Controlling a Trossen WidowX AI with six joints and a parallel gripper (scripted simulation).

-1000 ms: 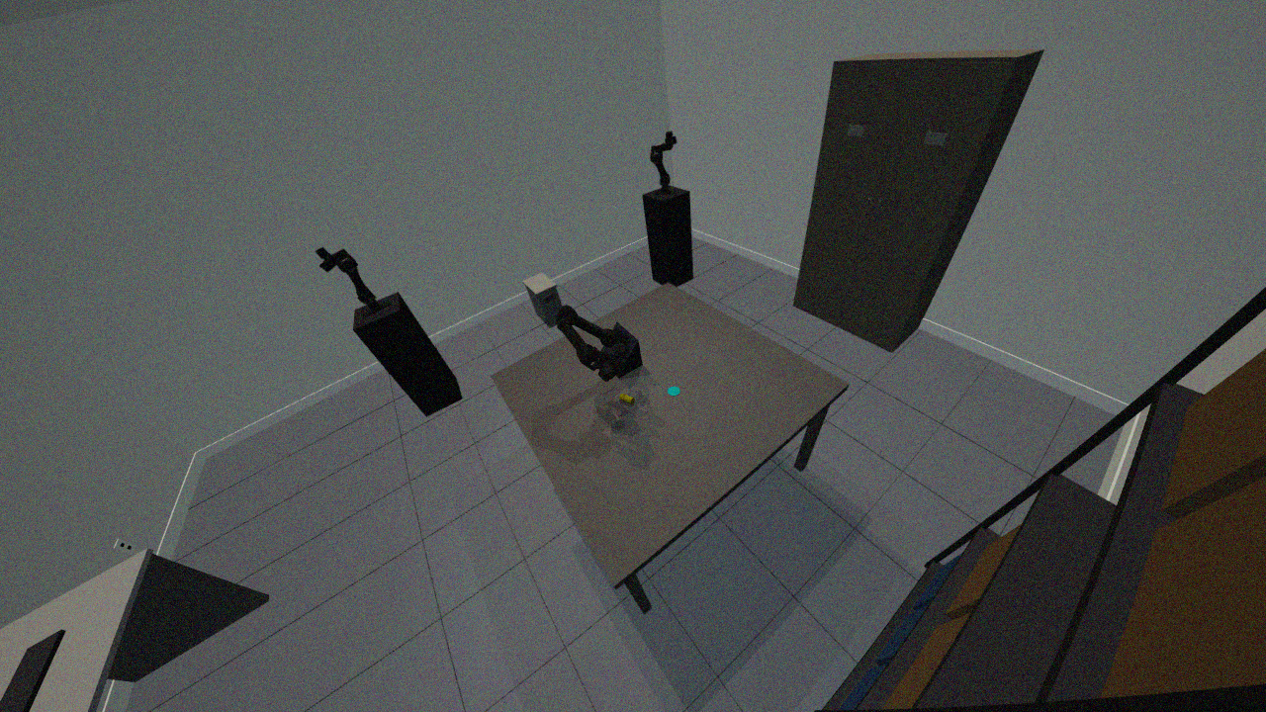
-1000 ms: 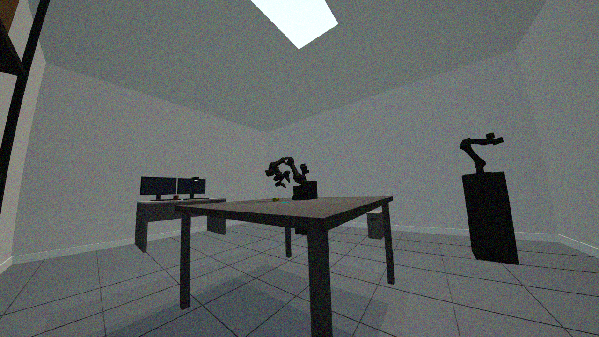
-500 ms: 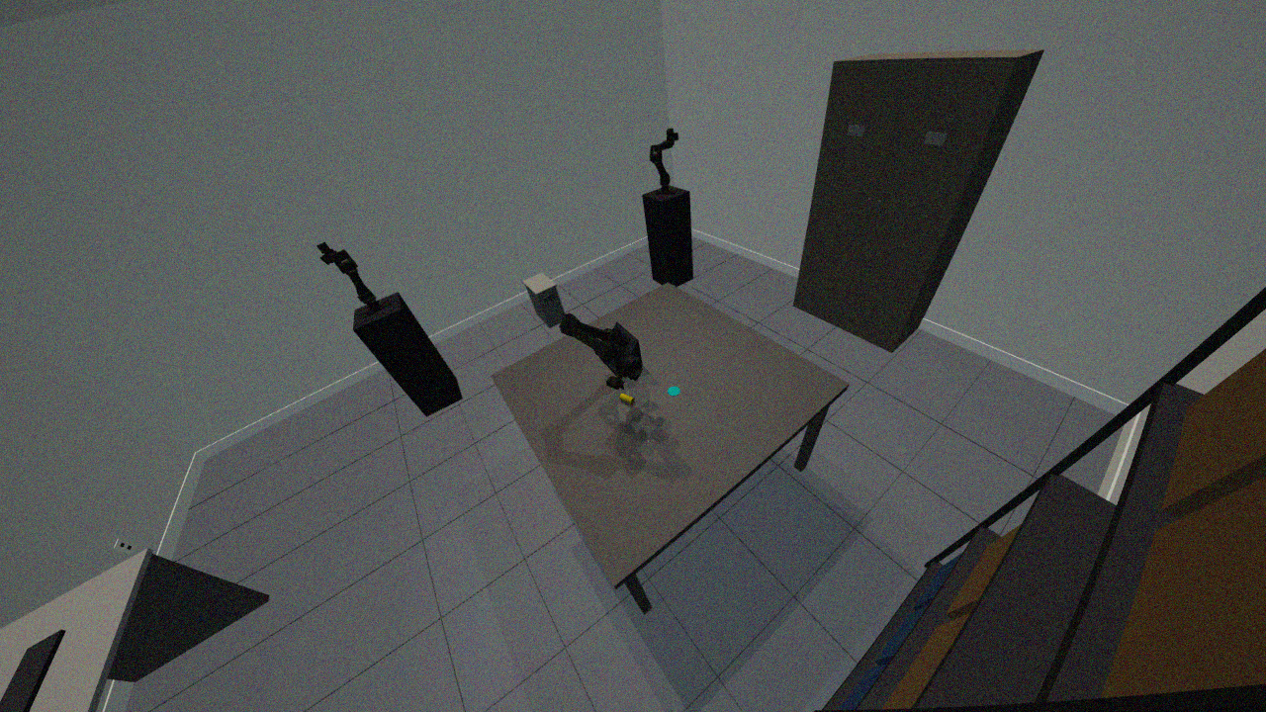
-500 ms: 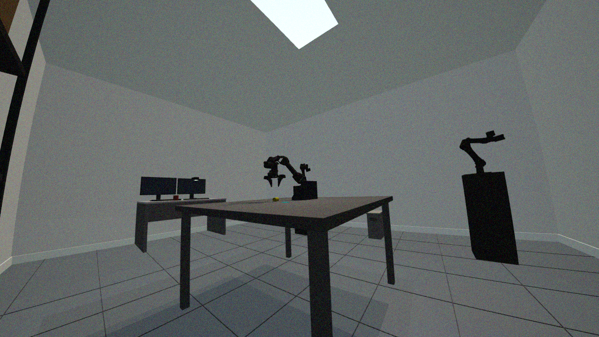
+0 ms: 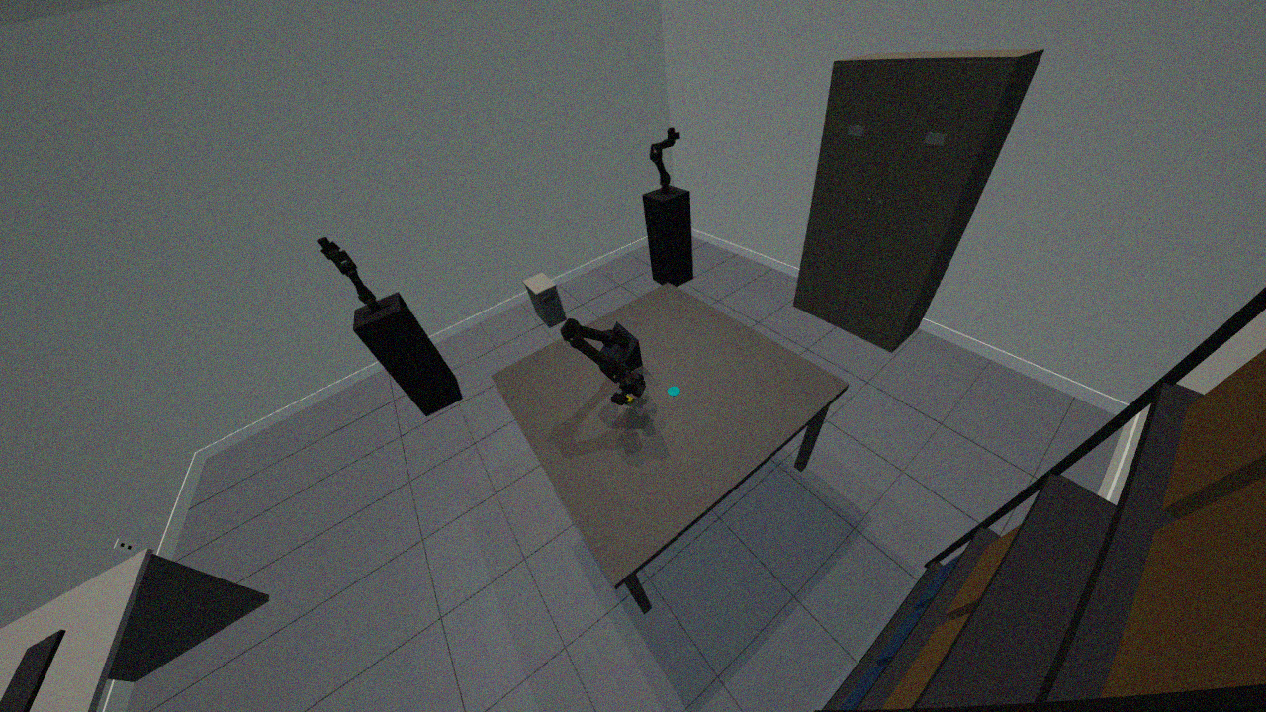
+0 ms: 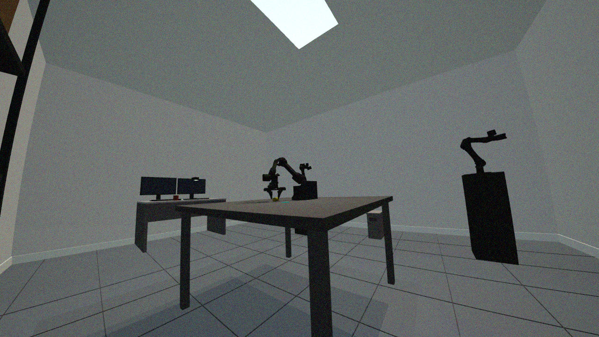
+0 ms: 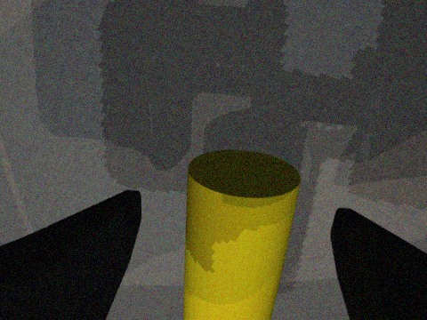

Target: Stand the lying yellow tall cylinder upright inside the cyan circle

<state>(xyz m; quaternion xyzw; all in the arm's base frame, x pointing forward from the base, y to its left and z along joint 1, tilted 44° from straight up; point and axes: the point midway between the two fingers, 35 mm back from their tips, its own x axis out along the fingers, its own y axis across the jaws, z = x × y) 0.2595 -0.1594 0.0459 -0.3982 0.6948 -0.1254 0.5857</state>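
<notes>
Right now the cyan circle is 20 cm to the left of my gripper tip, 7 cm ahead of it and 2 cm below it. Also, from my gripper tip: yellow tall cylinder (2 cm behind, 1 cm to the right).
</notes>
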